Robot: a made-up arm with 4 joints.
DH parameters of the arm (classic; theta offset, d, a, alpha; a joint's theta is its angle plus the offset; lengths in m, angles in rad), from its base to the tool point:
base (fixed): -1.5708 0.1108 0 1.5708
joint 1: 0 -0.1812 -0.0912 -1.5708
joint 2: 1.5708 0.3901 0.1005 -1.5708
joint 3: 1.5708 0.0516 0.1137 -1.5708
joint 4: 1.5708 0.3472 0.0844 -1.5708
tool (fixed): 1.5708 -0.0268 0 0
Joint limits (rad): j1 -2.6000..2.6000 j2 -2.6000..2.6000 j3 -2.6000..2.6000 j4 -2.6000..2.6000
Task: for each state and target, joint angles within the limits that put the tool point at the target. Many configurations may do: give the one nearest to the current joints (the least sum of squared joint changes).
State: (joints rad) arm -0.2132 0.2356 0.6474 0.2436
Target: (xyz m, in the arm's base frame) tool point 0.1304 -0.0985 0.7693
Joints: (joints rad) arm -0.0878 0.9411 1.1507 0.4144
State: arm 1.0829 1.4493 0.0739 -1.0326
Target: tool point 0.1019 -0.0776 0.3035
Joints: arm 0.2859 1.3949 -0.0757 -1.1271
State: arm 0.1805 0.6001 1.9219 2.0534
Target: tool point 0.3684 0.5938 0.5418
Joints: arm 0.3144 0.9034 2.5923 2.0134
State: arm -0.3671 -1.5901 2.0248 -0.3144
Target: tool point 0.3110 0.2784 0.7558
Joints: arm 0.0815 -2.2726 1.2738 -0.8096
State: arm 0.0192 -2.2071 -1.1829 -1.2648
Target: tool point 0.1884 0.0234 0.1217
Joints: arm -0.7014 -2.4291 -0.8870 -1.3003
